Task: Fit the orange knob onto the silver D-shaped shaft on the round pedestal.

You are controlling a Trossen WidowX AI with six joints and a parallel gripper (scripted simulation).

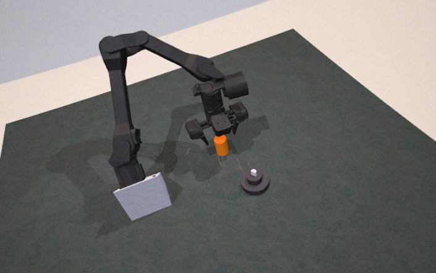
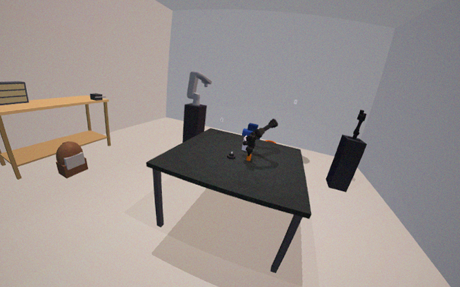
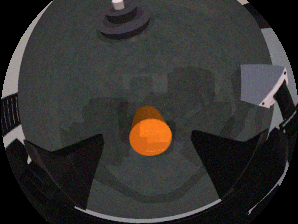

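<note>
The orange knob lies 2 cm below my gripper tip. Also, from my gripper tip: dark round pedestal 4 cm ahead, 16 cm to the right, 3 cm below.
</note>
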